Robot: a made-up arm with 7 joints.
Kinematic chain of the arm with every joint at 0, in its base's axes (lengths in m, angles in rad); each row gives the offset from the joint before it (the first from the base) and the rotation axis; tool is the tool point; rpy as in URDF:
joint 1: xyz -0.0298 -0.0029 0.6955 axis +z
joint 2: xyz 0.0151 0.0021 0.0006 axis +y
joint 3: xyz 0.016 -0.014 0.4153 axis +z
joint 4: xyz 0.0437 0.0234 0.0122 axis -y
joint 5: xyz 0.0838 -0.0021 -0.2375 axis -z
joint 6: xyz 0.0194 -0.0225 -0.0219 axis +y
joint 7: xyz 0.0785 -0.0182 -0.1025 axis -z
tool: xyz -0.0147 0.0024 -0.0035 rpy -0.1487 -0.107 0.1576
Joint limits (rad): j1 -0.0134..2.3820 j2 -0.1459..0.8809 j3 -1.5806..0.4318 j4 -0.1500..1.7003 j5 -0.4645..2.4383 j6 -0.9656..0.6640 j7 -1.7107..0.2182
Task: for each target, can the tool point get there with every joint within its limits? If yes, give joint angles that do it. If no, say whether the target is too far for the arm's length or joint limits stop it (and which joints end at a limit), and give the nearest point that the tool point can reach.
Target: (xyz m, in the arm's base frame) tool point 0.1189 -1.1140 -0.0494
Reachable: no: too far | nearest point 0.2760 -0.3590 0.6565 | short by 1.046 m
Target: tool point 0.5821 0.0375 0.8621
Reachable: yes | joints 0.6644 0.7584 -0.7686 1.5600 1.5815 -0.1939 -0.6614
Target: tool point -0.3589 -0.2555 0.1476
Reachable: no: joint limits stop it (at a limit: joint 1, joint 2, joint 3, joint 5, joint 7) | nearest point -0.2983 0.0875 0.5443 | short by 0.528 m
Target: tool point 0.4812 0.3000 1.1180
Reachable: yes | joints 0.3808 0.2976 0.2619 1.4792 -0.1302 -0.0589 -0.0450
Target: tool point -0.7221 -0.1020 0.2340
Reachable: no: joint limits stop it (at a limit: joint 1, joint 2, joint 3, joint 5, joint 7) | nearest point -0.4654 0.1710 0.5502 | short by 0.490 m
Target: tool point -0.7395 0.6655 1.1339
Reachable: no: too far | nearest point -0.5562 0.4973 1.0204 | short by 0.273 m
